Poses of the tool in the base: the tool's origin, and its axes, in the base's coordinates. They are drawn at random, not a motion.
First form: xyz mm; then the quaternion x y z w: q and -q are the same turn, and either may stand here.
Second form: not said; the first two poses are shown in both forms.
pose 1, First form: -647.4 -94.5 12.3 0.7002 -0.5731 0.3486 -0.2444
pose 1, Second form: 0.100 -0.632 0.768; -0.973 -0.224 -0.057; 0.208 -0.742 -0.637; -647.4 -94.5 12.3
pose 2, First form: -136.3 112.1 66.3 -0.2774 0.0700 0.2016 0.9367
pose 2, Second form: 0.909 -0.417 0.019; 0.339 0.765 0.548; -0.243 -0.492 0.836; -136.3 112.1 66.3
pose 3, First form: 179.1 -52.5 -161.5 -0.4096 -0.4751 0.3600 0.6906
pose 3, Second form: 0.289 -0.108 -0.951; 0.886 0.405 0.224; 0.361 -0.908 0.213; 179.1 -52.5 -161.5
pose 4, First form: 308.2 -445.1 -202.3 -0.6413 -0.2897 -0.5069 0.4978
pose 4, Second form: 0.318 0.876 0.362; -0.133 -0.337 0.932; 0.939 -0.345 0.010; 308.2 -445.1 -202.3
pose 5, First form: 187.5 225.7 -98.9 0.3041 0.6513 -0.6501 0.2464
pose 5, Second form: -0.694 0.716 -0.074; 0.076 -0.030 -0.997; -0.716 -0.697 -0.033; 187.5 225.7 -98.9
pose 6, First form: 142.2 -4.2 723.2 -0.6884 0.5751 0.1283 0.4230
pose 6, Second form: 0.306 -0.900 0.310; -0.683 0.019 0.730; -0.663 -0.435 -0.609; 142.2 -4.2 723.2
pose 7, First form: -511.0 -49.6 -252.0 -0.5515 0.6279 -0.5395 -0.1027
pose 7, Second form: -0.371 -0.803 0.466; -0.582 -0.190 -0.791; 0.724 -0.564 -0.397; -511.0 -49.6 -252.0
